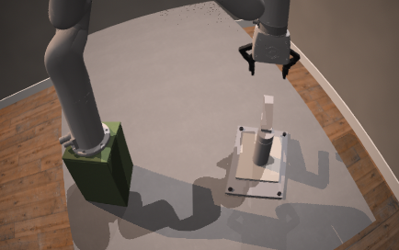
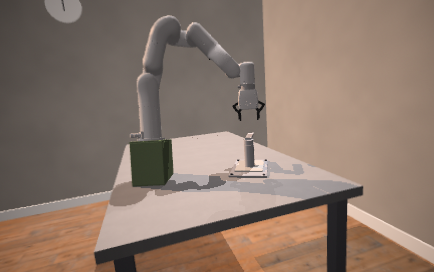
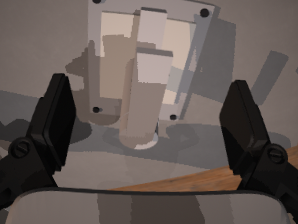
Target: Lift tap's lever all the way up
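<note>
The tap lever lies 90 mm to the right of my hand, 90 mm below it and 70 mm behind it.
</note>
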